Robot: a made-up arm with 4 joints.
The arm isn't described. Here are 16 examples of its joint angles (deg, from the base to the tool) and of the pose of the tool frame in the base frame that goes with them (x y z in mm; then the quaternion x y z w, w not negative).
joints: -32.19 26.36 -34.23 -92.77
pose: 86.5 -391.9 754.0 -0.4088 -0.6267 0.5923 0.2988
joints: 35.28 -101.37 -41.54 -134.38
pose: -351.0 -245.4 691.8 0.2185 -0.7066 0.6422 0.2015
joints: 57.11 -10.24 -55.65 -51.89
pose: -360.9 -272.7 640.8 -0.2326 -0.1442 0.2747 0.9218
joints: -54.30 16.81 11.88 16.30
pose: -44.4 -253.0 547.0 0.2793 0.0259 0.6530 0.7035
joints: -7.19 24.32 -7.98 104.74
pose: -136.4 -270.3 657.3 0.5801 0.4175 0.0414 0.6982
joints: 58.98 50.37 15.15 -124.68
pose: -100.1 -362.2 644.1 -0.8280 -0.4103 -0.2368 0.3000
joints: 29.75 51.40 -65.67 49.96
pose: -334.1 -290.1 708.8 0.1574 0.0467 -0.4461 0.8798
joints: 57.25 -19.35 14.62 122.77
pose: -262.1 26.0 686.2 0.8838 0.4282 0.0077 0.1883
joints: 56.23 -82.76 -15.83 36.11
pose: -567.1 -101.0 698.2 0.5617 0.4438 0.3350 0.6127
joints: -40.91 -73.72 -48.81 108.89
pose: -46.0 -462.3 908.2 -0.4759 0.7518 0.0596 0.4526
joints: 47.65 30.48 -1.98 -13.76
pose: -102.2 -204.5 517.3 0.0517 -0.4357 -0.1682 0.8827
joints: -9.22 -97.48 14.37 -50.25
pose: -494.9 -554.7 748.0 0.4492 0.1809 0.6901 0.5378
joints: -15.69 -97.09 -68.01 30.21
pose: -44.1 -479.5 841.8 -0.3054 0.5541 0.7251 0.2719
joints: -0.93 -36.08 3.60 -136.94
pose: -250.4 -267.8 608.7 -0.1182 -0.8036 0.4719 0.3428
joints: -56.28 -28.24 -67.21 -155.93
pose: 46.4 -278.9 897.2 -0.0884 0.4967 -0.6628 0.5533
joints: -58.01 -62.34 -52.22 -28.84
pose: 140.4 -431.7 825.6 -0.1962 0.2118 0.9553 0.0645
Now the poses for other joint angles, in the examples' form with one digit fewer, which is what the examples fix.
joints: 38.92 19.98 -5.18 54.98
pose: -189 -129 569 0.568 -0.047 -0.108 0.815
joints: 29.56 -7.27 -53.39 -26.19
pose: -307 -388 650 -0.168 -0.059 0.351 0.919
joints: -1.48 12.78 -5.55 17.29
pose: -154 -263 533 0.273 -0.089 0.294 0.912
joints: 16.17 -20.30 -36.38 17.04
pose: -327 -363 616 0.125 0.187 0.326 0.918
